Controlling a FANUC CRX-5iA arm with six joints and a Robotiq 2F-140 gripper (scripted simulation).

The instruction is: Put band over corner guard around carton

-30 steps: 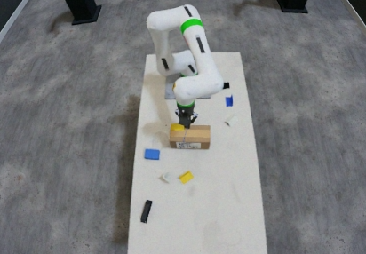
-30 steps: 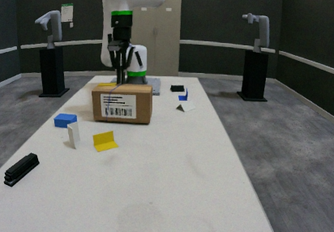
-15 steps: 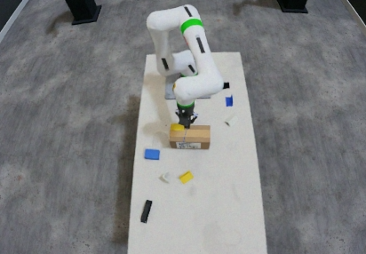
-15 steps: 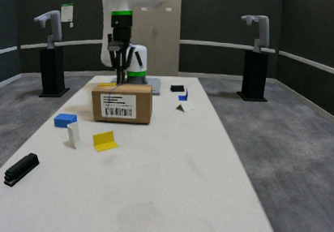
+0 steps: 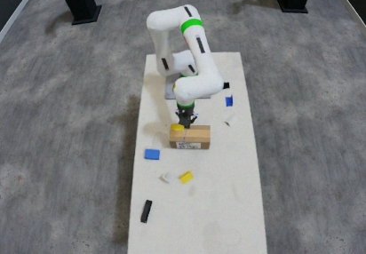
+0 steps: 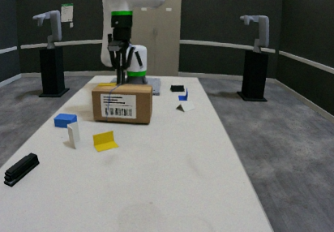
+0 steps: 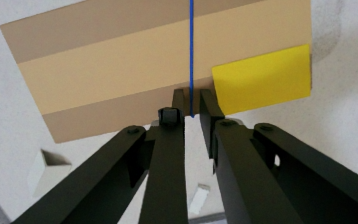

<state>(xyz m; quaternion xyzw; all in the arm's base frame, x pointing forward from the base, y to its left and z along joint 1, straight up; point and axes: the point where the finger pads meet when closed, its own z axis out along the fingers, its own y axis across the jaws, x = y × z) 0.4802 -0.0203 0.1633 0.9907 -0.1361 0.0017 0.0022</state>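
The yellow corner guard lies 60 mm to the right of my hand, 50 mm below it and 10 mm behind it. Also, from my hand: brown carton 100 mm below, 40 mm ahead, 10 mm to the left; blue block 240 mm to the right, 160 mm below, 130 mm ahead; white corner guard 300 mm to the left, 170 mm below, 100 mm behind.
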